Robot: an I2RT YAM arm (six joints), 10 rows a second.
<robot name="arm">
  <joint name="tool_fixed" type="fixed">
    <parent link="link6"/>
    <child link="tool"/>
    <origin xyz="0 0 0" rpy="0 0 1.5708"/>
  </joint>
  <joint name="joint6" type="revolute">
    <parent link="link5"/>
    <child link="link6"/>
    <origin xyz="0.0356 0 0.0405" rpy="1.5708 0 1.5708"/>
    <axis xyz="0 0 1"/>
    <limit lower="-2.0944" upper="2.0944"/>
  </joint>
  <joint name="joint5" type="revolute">
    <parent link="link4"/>
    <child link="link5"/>
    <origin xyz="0.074 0.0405 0.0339" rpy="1.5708 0 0"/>
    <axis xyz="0 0 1"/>
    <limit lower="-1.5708" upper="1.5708"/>
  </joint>
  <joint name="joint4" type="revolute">
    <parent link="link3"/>
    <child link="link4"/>
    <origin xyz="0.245 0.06 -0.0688"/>
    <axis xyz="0 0 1"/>
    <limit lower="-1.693" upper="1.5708"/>
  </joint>
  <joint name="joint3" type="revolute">
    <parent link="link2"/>
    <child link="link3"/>
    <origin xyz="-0.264 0 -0.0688" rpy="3.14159 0 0"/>
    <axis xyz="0 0 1"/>
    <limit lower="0" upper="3.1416"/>
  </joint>
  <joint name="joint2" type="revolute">
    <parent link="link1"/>
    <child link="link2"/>
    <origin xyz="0.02 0.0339 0.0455" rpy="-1.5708 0 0"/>
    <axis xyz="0 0 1"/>
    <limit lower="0" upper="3.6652"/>
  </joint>
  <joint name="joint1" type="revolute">
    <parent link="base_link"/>
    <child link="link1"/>
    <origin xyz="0 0 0.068"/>
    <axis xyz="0 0 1"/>
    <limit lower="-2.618" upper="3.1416"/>
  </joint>
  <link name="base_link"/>
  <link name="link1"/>
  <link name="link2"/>
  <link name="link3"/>
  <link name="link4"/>
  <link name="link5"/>
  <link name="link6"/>
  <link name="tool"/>
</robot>
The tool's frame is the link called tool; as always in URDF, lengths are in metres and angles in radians.
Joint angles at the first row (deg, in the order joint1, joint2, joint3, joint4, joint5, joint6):
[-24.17, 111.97, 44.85, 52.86, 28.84, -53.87]
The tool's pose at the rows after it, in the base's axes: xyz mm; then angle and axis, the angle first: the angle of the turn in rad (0 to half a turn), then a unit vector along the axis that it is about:
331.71 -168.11 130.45 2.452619 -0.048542 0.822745 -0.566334
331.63 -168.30 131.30 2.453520 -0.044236 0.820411 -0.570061
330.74 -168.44 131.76 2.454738 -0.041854 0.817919 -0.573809
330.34 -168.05 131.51 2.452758 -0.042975 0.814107 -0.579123
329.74 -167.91 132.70 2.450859 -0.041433 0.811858 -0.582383
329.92 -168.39 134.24 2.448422 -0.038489 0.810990 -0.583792
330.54 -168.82 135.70 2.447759 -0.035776 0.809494 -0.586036
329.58 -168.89 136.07 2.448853 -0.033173 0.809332 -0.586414
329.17 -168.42 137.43 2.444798 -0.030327 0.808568 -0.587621
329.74 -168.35 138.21 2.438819 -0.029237 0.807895 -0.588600
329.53 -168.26 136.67 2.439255 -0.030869 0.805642 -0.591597
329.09 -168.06 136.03 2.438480 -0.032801 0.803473 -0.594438
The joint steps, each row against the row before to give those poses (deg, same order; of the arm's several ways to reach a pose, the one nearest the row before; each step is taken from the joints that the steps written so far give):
[-0.01, 0.20, -0.03, 0.97, 0.55, -0.42]
[0.01, -0.02, 0.00, 0.39, 0.55, -0.02]
[-0.04, -0.05, -0.21, 0.60, 0.37, -0.22]
[0.04, 0.22, -0.27, 1.26, 0.18, -0.62]
[0.00, -0.17, -0.16, 0.48, 0.21, -0.18]
[-0.05, -0.18, 0.12, -0.05, 0.14, 0.13]
[0.01, -0.07, 0.22, 0.00, 0.28, 0.01]
[-0.06, -0.19, -0.17, -0.01, 0.19, 0.15]
[0.05, -0.28, -0.12, 0.11, 0.17, 0.19]
[0.05, 0.01, 0.10, 0.23, -0.06, 0.09]
[0.00, 0.42, -0.19, 1.01, 0.07, -0.47]
[0.00, 0.20, -0.21, 0.84, -0.02, -0.47]

